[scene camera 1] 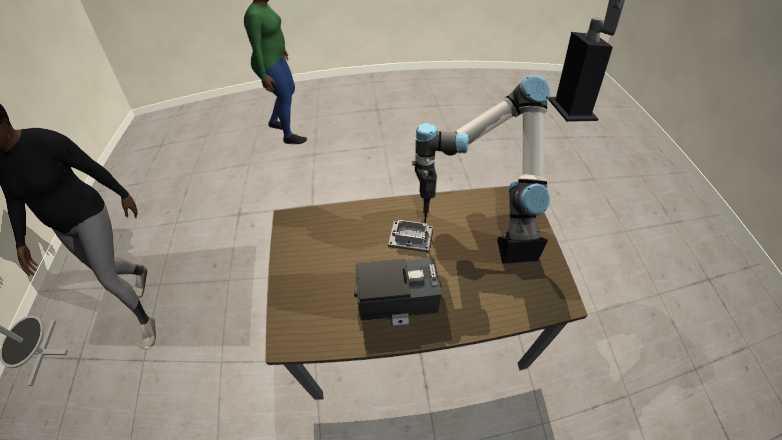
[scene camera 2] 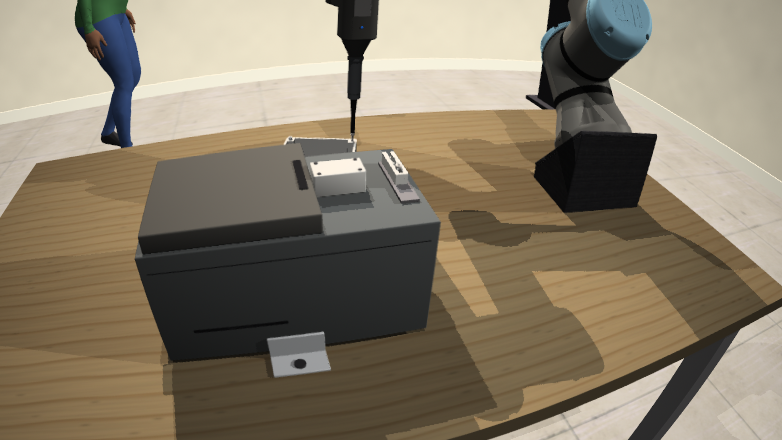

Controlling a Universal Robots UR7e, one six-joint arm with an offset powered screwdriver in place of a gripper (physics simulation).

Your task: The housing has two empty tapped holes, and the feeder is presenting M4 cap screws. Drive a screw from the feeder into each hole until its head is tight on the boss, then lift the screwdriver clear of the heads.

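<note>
The pale metal housing (scene camera 1: 410, 236) (scene camera 2: 322, 145) lies on the table behind the feeder; in scene camera 2 the feeder hides most of it. My screwdriver (scene camera 1: 425, 220) (scene camera 2: 352, 131) points straight down at the housing's rear right corner. A small silvery screw (scene camera 2: 352, 136) shows at the bit's tip, right at or just above that corner boss; the exact gap is too small to tell. The dark feeder (scene camera 1: 398, 307) (scene camera 2: 289, 290) stands in front, with a narrow white presenting block (scene camera 1: 433, 272) (scene camera 2: 400, 173) on its right top. The tapped holes are too small to judge.
A white block (scene camera 1: 415, 275) (scene camera 2: 339, 177) sits on the feeder top. A small bracket (scene camera 1: 400, 320) (scene camera 2: 298, 355) is at its front. The arm's black base (scene camera 1: 522, 250) (scene camera 2: 607, 175) stands at the right. Two people (scene camera 1: 54, 180) (scene camera 1: 266, 38) are beyond the table.
</note>
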